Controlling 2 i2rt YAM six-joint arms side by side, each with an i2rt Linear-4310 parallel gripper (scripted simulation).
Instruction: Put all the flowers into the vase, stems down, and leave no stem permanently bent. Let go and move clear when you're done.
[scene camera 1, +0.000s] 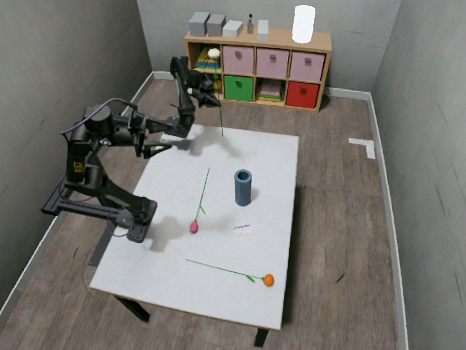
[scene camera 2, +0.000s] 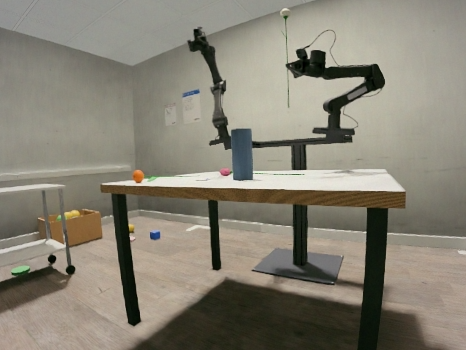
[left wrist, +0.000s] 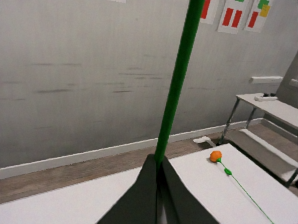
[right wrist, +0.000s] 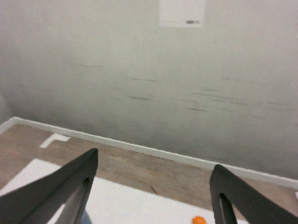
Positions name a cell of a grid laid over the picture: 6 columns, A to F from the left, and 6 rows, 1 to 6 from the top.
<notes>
In view: my left gripper (left wrist: D5), my right gripper (scene camera 1: C3) and a blue vase (scene camera 2: D3).
My right gripper shows as well in the right wrist view (right wrist: D5).
</notes>
